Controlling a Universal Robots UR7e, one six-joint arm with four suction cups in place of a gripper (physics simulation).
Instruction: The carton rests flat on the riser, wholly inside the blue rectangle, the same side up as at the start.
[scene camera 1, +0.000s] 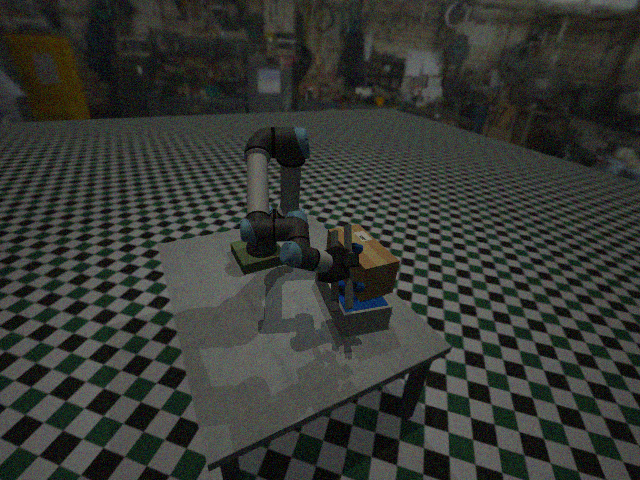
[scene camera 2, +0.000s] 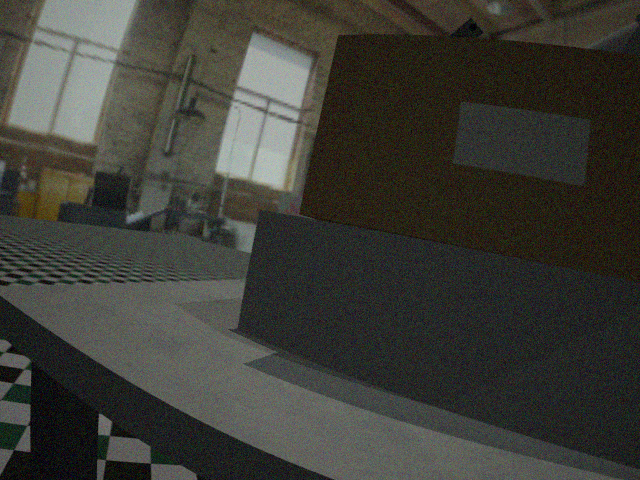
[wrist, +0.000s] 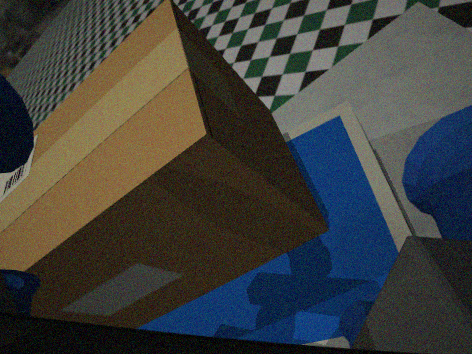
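Pixels of known places: hand, tool point: (scene camera 1: 353, 270) (wrist: 212, 238); arm's base, link origin: (scene camera 1: 261, 249).
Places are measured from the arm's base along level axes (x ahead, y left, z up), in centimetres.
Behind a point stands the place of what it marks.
Observation:
The brown carton (scene camera 1: 372, 258) @(x 57.7, y 16.7, z 22.1 cm) (scene camera 2: 413, 144) @(x 56.8, y 26.2, z 12.8 cm) (wrist: 126, 159) @(x 56.8, y 12.9, z 22.0 cm) sits on the grey riser (scene camera 1: 361, 321) @(x 66.0, y 6.7, z 1.5 cm) (scene camera 2: 439, 335) @(x 52.2, y 25.0, z -0.2 cm), taped side up, with a barcode label on top. It covers the far part of the blue rectangle (scene camera 1: 366, 304) @(x 63.8, y 10.6, z 6.4 cm) (wrist: 343, 190) @(x 64.3, y 11.5, z 6.4 cm), and the near part shows bare. I cannot tell whether its far edge lies inside the blue. My suction gripper (scene camera 1: 345, 260) @(x 59.7, y 4.9, z 22.5 cm) is turned sideways, close against the carton's left side and low over the riser. Its blue cups (wrist: 442, 175) show at the edges of the wrist view. Suction is off and nothing is held.
The riser stands on the right half of a grey table (scene camera 1: 232, 335) @(x 39.4, y -34.0, z -5.6 cm) (scene camera 2: 154, 350) @(x 71.8, y 30.3, z -5.6 cm). The arm's green base plate (scene camera 1: 248, 260) @(x 5.2, y -10.0, z -0.2 cm) is at the table's back left. The table's edge runs close behind and to the right of the riser, above a checkered floor (scene camera 1: 516, 258).

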